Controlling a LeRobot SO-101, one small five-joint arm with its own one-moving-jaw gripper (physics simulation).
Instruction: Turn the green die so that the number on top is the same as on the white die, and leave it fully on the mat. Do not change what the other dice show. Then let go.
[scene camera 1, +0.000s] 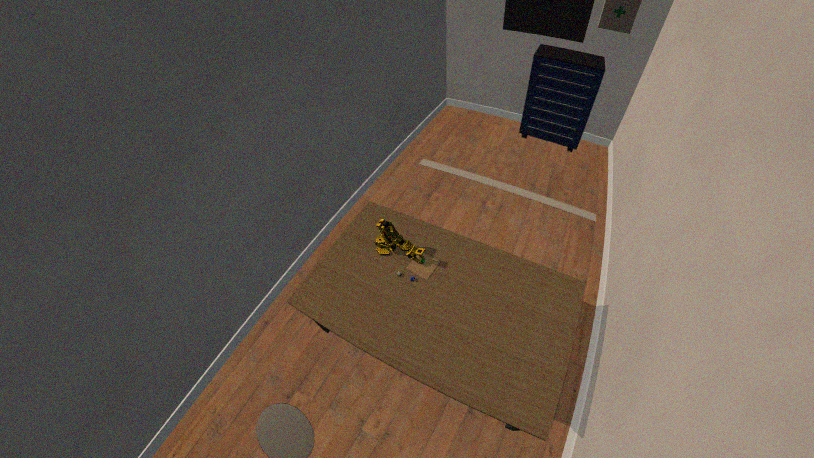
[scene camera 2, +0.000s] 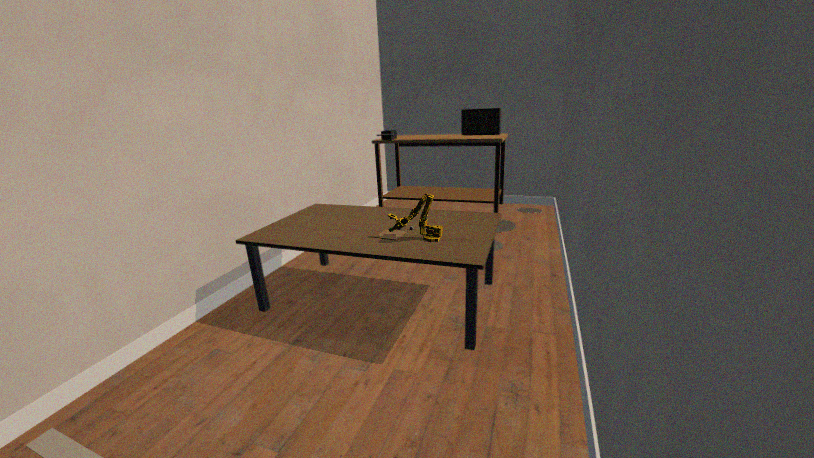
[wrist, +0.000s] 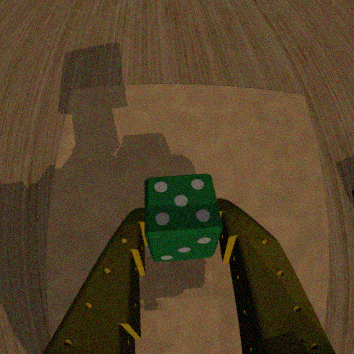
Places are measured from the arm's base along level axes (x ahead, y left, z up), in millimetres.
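Pixels of known places: hand at its tool point: (scene camera 1: 423, 259) (scene camera 2: 390, 230) (wrist: 148, 221); arm's base at its link origin: (scene camera 1: 388, 249) (scene camera 2: 429, 238).
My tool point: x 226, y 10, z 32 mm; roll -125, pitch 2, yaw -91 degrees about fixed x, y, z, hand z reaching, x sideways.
Observation:
For each thing: its top centre in the pictures, then the offset to it from my tool point. Level surfaces: height alone.
- green die at its top centre: (wrist: 181, 213) (scene camera 1: 422, 259) dx +0, dy -10, dz +14 mm
- light square mat at its top centre: (wrist: 193, 213) (scene camera 1: 423, 265) (scene camera 2: 391, 234) dx +5, dy -17, dz -28 mm
- white die at its top centre: (scene camera 1: 399, 273) dx -84, dy -130, dz -12 mm
- blue die at its top centre: (scene camera 1: 412, 278) dx -4, dy -124, dz -12 mm
- brown table at its surface level: dz -33 mm
My gripper (scene camera 1: 421, 260) (scene camera 2: 391, 229) (wrist: 182, 225) is shut on the green die (scene camera 1: 423, 261) (wrist: 182, 216), with a jaw on each side of it in the wrist view. The die shows five pips on its far, larger face and three on the face nearer the camera. It is over the light square mat (scene camera 1: 425, 272) (scene camera 2: 389, 235) (wrist: 265, 145) and appears held above it. The white die (scene camera 1: 399, 274) lies on the table outside the mat; its top number is too small to read.
A blue die (scene camera 1: 413, 279) lies near the mat's edge, beside the white die, on the brown table (scene camera 1: 483, 319) (scene camera 2: 335, 227). The arm's shadow falls over the left of the mat in the wrist view. A dark shape is cut off at that view's right edge.

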